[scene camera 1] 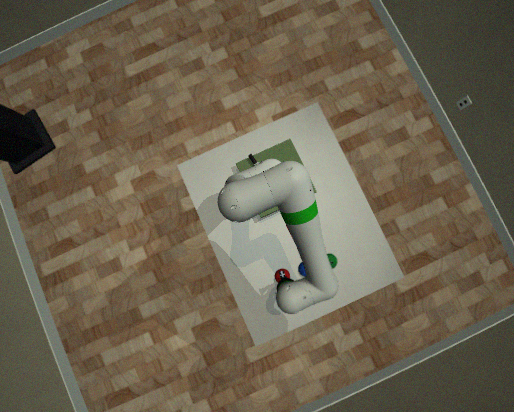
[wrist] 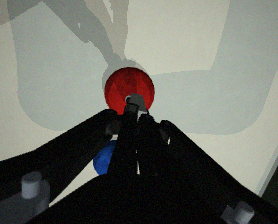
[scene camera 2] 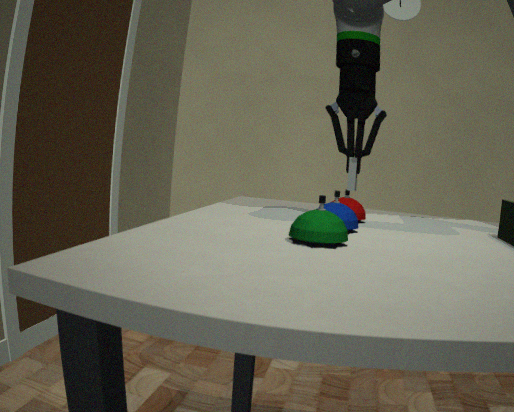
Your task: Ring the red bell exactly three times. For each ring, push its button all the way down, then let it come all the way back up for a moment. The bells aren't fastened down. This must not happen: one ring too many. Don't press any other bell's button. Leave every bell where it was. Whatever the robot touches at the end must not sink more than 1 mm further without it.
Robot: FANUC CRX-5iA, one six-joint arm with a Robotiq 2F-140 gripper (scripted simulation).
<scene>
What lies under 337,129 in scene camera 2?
My gripper.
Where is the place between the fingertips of my gripper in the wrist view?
134,103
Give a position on a green bell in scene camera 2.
323,229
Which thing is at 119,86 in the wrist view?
A red bell.
</scene>
